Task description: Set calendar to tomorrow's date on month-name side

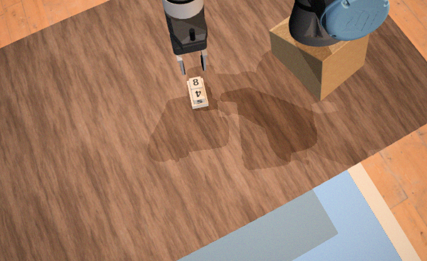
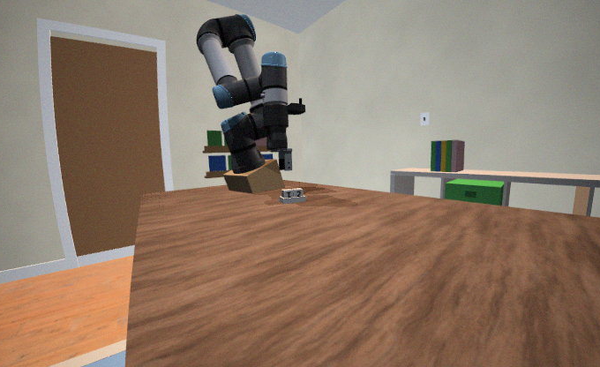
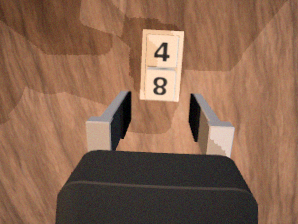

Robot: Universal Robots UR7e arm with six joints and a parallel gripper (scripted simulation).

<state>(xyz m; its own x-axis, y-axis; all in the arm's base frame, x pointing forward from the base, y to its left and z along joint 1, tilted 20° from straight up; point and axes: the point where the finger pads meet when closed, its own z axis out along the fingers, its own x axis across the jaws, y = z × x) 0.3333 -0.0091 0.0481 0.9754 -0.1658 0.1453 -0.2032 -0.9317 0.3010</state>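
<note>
Now: hand 1 cm short of the digit cube, 4 cm to the right of it and 9 cm above it. Round my hand: calendar tray 2 cm to the left, 11 cm below.
</note>
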